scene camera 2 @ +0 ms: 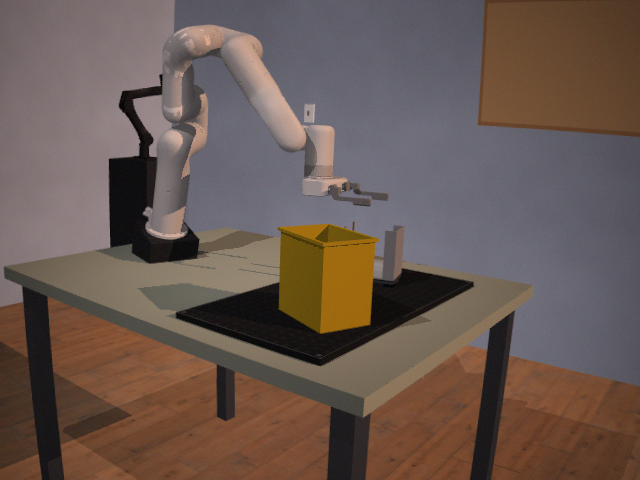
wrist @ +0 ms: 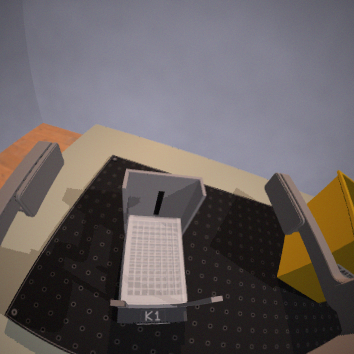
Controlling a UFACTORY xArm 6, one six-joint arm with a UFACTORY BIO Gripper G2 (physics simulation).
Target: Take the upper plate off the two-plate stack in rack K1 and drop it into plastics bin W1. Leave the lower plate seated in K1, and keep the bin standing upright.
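Frame: origin at the arm's base, x ahead, y left, z up, level; metres.
Where they show: hand, tool point: (scene camera 2: pixel 371 199) (wrist: pixel 176 192); arm's base, link origin: (scene camera 2: pixel 166 229).
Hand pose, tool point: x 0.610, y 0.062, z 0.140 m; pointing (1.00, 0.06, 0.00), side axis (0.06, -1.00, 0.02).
Each offset is from my tool point to the top centre of the thing. "spot": to the spot under its first point. Level surfaces: height alone.
Rack K1 @[0.007 m right, 0.005 m ahead, 0.068 m down] (scene camera 2: pixel 393 253) (wrist: pixel 140 187) is grey, with a tall slotted back wall and a dark base label; the bin partly hides it in the scene view. A white gridded plate @[0.006 m right, 0.015 m ahead, 0.164 m down] (wrist: pixel 152 260) lies flat in the rack. It is the top one seen from above; a second plate beneath it cannot be made out. The yellow bin W1 @[0.347 m right, 0.033 m ahead, 0.031 m down] (scene camera 2: pixel 325 279) (wrist: pixel 320 225) stands upright beside the rack, on the right in the wrist view. My gripper (scene camera 2: pixel 379 198) (wrist: pixel 162 192) is open and empty, high above the rack, with its fingers spread wide and level.
The black perforated board @[0.211 m down] (scene camera 2: pixel 232 320) (wrist: pixel 235 280) lies under the rack and bin on the pale table @[0.223 m down] (scene camera 2: pixel 103 279) (wrist: pixel 85 150). Small posts @[spot: 0.050 m right, 0.048 m back, 0.068 m down] (wrist: pixel 216 299) stand at the rack's label end. A black cabinet (scene camera 2: pixel 131 201) with a dark arm stands behind my base.
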